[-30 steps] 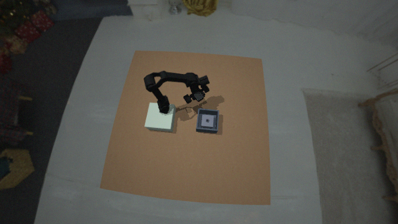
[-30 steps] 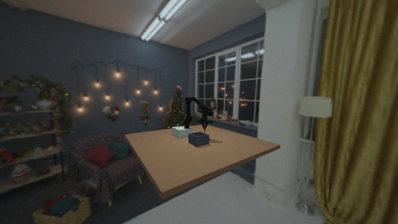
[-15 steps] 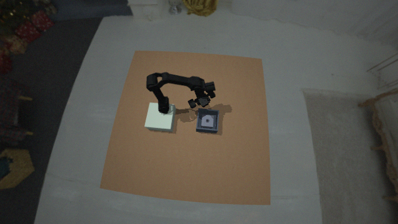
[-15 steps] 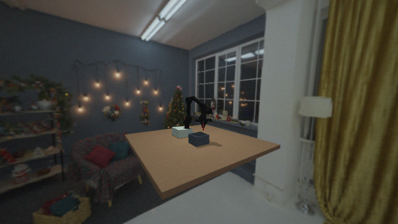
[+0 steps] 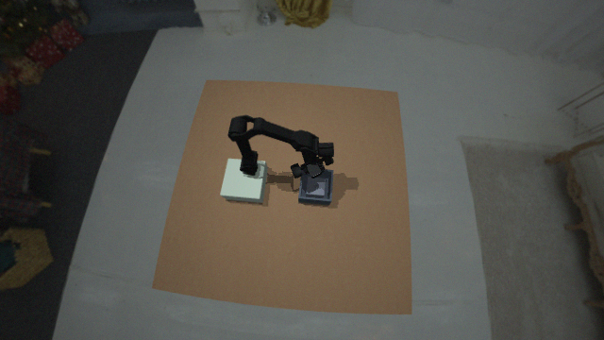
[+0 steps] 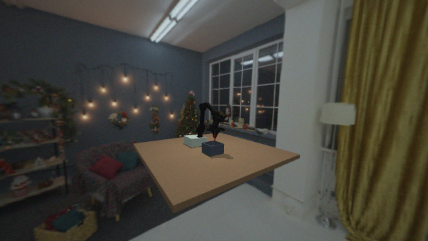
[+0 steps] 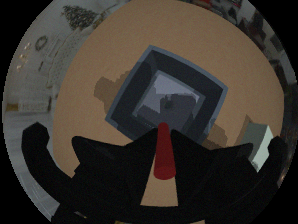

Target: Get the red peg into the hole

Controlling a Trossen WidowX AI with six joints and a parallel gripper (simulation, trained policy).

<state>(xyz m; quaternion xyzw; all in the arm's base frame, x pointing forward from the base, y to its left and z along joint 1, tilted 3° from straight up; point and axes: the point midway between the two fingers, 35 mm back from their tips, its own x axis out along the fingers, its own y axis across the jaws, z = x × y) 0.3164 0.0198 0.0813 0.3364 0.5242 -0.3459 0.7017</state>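
Right now the red peg is 1 cm to the left of my gripper tip and 1 cm above it. From my gripper tip the other things lie so: plate 2 cm ahead, 3 cm to the right, 10 cm below; then dark blue box 2 cm ahead, 3 cm to the right, 12 cm below.
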